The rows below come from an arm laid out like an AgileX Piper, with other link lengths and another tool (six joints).
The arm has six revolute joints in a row. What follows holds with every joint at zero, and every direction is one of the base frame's.
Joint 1 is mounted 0.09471 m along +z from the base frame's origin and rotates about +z.
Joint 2 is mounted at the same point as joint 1 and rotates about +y.
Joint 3 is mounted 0.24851 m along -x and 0.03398 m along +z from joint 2 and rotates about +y.
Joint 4 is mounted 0.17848 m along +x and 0.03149 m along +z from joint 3 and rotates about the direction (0.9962, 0, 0.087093).
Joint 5 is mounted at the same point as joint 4 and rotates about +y.
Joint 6 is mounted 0.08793 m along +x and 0.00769 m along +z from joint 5 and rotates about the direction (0.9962, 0, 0.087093).
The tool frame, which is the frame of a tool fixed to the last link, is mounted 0.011 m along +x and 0.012 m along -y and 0.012 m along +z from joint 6; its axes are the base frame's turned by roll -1.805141, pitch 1.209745 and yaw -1.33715 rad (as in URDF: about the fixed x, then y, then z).
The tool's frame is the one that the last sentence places.
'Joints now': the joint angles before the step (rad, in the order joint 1, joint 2, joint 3, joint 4, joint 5, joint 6). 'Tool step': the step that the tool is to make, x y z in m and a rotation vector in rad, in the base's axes. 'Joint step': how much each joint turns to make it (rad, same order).
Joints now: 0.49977 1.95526 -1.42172 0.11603 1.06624 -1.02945
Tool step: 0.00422 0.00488 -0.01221 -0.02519 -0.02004 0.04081
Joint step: 0.01491 0.04040 -0.00027 -0.03226 -0.04430 -0.01543
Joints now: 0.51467 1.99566 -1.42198 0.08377 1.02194 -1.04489
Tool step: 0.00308 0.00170 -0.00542 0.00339 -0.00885 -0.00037
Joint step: 0.00036 0.01862 0.00001 -0.00024 -0.02802 -0.00122
